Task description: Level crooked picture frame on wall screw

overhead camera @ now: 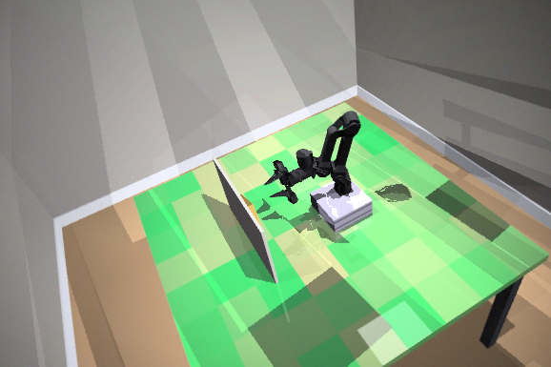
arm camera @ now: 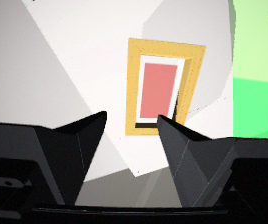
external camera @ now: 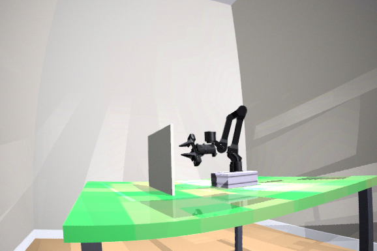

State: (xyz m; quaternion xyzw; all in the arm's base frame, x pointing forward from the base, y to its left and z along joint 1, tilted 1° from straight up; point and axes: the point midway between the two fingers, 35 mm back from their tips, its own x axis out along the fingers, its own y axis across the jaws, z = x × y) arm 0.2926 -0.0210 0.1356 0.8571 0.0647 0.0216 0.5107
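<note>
Right now my gripper tip is 110 mm short of the picture frame, 50 mm above it and 40 mm to the right of it. Round my gripper tip: wall panel (120 mm ahead, 60 mm below, 40 mm to the left).
</note>
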